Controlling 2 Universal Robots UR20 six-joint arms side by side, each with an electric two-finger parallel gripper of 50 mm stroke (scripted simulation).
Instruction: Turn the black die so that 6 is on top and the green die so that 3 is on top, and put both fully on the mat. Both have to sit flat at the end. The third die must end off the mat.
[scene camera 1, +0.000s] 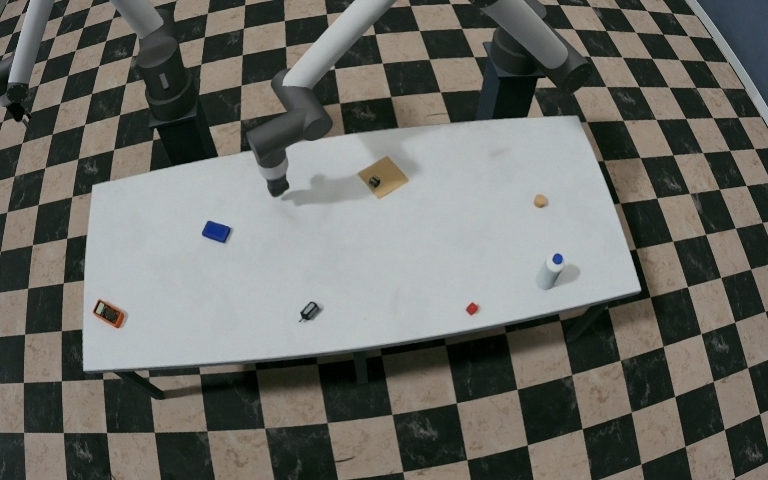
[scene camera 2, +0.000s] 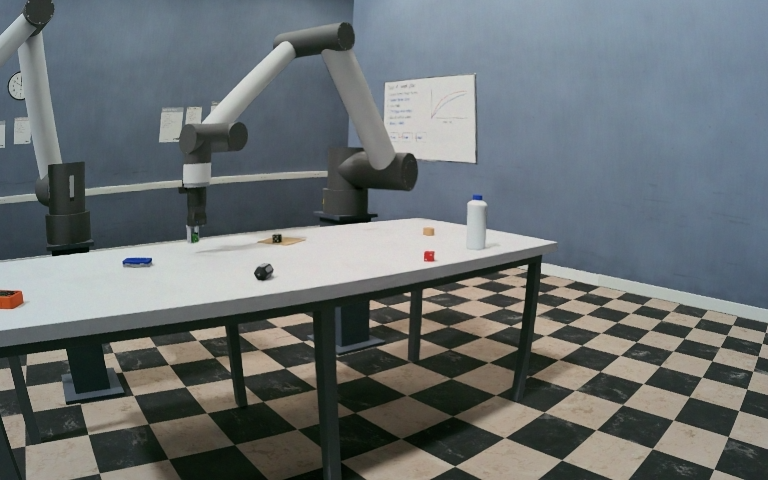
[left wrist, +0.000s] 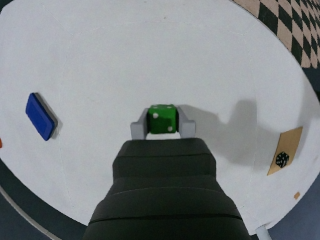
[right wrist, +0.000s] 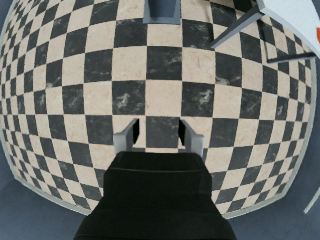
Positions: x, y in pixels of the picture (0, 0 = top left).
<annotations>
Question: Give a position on a green die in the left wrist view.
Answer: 162, 117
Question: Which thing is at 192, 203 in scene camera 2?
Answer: My left gripper.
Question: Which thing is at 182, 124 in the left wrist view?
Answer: My left gripper.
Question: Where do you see a tan mat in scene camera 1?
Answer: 391, 176
</annotations>
